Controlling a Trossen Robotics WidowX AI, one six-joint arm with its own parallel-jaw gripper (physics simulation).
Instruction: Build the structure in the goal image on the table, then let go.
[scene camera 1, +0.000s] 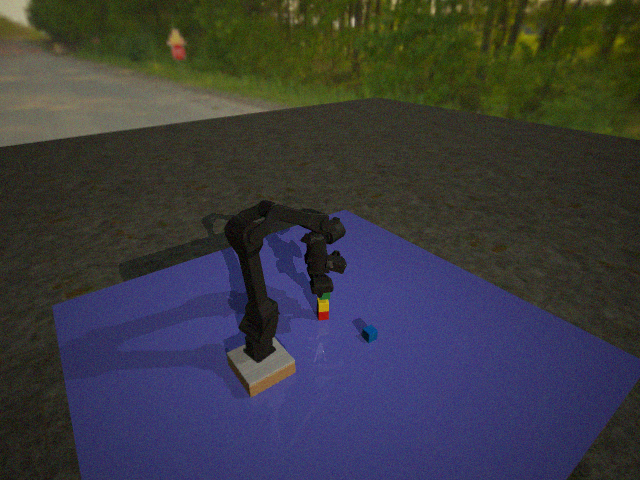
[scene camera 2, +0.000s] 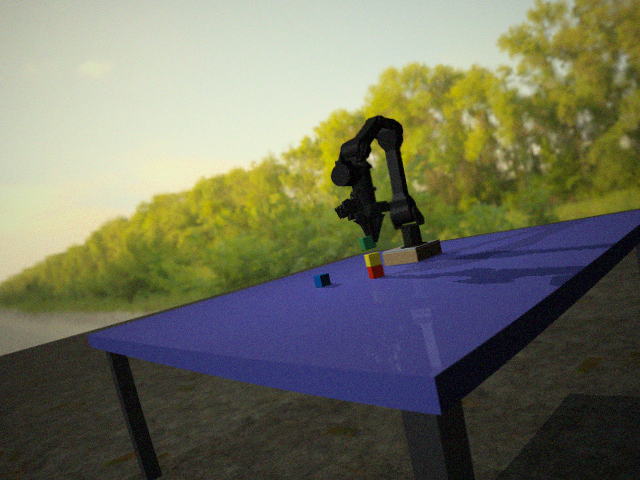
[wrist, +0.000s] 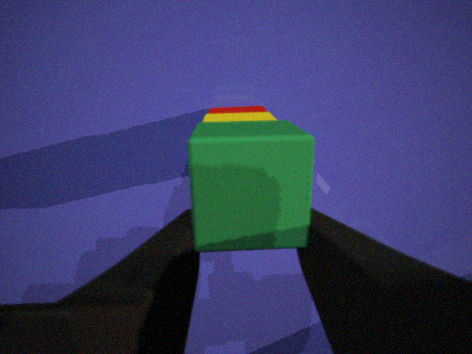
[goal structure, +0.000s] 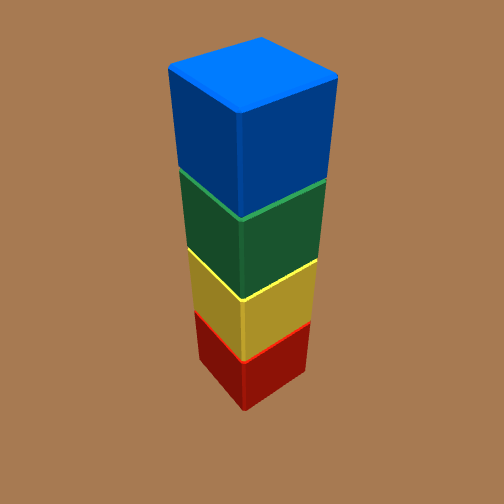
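A red cube (scene camera 1: 323, 315) (scene camera 2: 375, 271) (wrist: 237, 109) stands on the table. A yellow cube (scene camera 1: 323, 304) (scene camera 2: 372, 259) (wrist: 239, 117) sits on top of it. My gripper (scene camera 1: 323, 294) (scene camera 2: 369, 240) (wrist: 246, 219) points down and is shut on a green cube (scene camera 1: 325, 296) (scene camera 2: 366, 243) (wrist: 252, 192). The green cube hangs above the yellow one, with a small gap between them in scene camera 2. In the wrist view it hides most of the two cubes below. A blue cube (scene camera 1: 369, 333) (scene camera 2: 321, 280) lies apart on the table.
The arm's wooden base block (scene camera 1: 272, 379) (scene camera 2: 400, 256) stands near the stack on the blue table (scene camera 1: 413, 403) (scene camera 2: 268, 330). In scene camera 1 the blue cube is to the right of the stack. Arm shadows fall across the table.
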